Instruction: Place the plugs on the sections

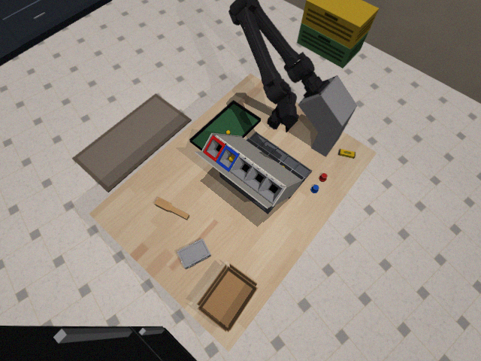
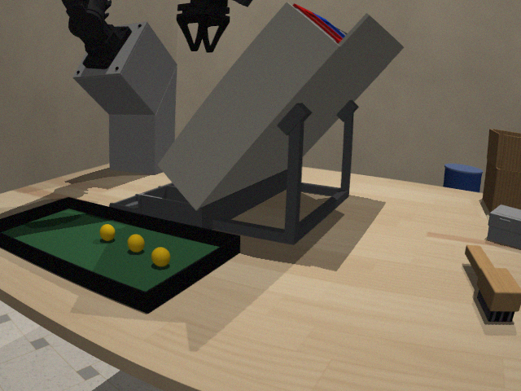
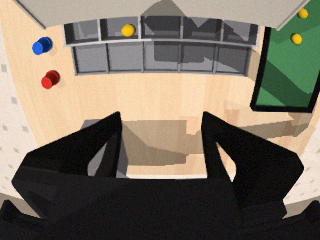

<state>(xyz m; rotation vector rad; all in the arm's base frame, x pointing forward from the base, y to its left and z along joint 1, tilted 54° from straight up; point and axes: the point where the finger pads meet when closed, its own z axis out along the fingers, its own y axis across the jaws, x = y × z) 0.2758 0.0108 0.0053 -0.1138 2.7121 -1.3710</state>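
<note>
Now: hand 330 mm to the left of the green marble tray, 290 mm above it and 30 mm short of it. Also, from my hand: blue band: 300 mm ahead, 70 mm to the right, 20 mm above; then sloped grey cover: 150 mm ahead, 90 mm below, 10 mm to the left; then grey box: 650 mm ahead, 280 mm below, 40 mm to the left.
</note>
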